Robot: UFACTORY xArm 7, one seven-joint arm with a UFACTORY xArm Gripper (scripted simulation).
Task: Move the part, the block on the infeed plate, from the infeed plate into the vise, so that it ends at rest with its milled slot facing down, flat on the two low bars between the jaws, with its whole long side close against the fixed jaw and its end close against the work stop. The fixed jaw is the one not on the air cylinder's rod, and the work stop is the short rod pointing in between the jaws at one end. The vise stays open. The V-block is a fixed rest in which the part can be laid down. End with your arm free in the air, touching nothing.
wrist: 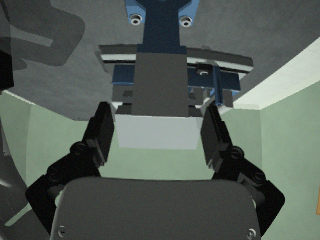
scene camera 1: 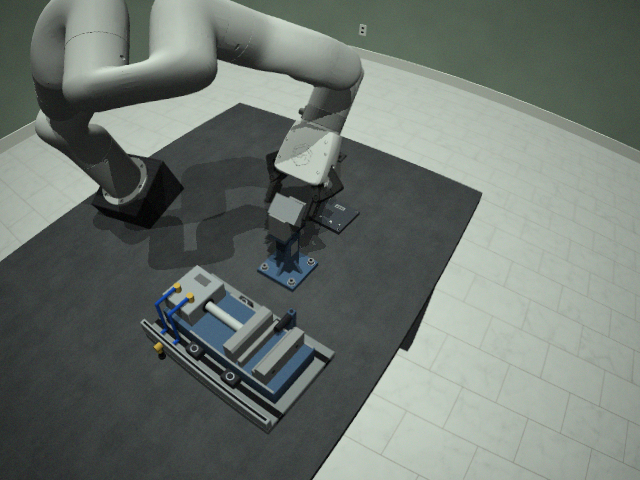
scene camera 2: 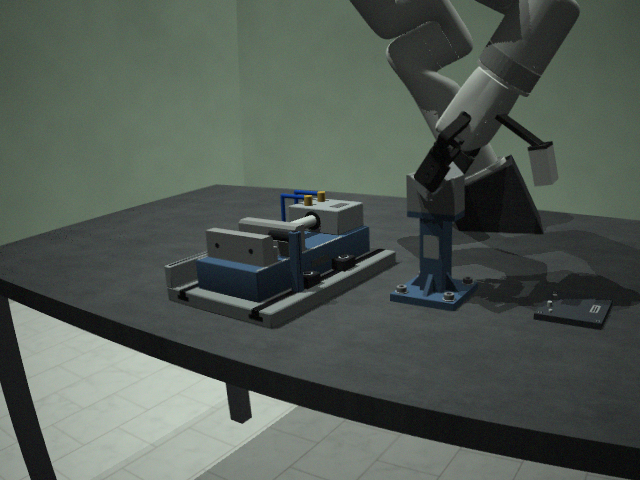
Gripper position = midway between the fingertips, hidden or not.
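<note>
A part [scene camera 1: 289, 210], [wrist: 133, 132] is visible to me in scene camera 1 and in the wrist view. I can see a fixed jaw [scene camera 2: 234, 246], and there is a moving jaw [scene camera 2: 251, 225] in that same view. Then there is my gripper [scene camera 2: 437, 180], [scene camera 1: 287, 211], [wrist: 157, 116], which I find in these views as well.
</note>
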